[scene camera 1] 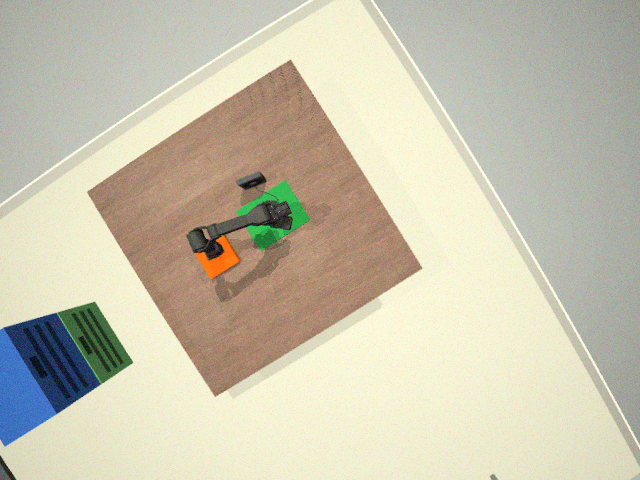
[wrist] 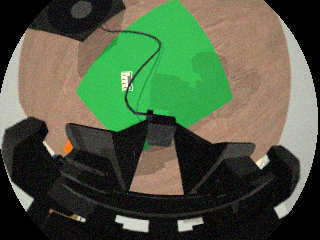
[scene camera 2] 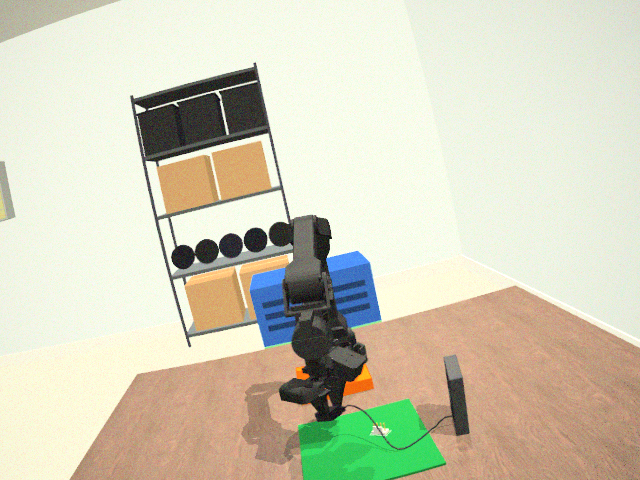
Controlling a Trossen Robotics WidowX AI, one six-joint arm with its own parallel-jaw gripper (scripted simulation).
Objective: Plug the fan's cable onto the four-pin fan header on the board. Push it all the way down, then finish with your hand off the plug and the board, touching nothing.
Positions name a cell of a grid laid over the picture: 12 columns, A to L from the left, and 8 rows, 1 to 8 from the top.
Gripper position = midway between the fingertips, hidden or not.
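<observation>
Fan plug (wrist: G5). Green board (wrist: G3). My gripper (scene camera 2: G7), (wrist: G5).
</observation>
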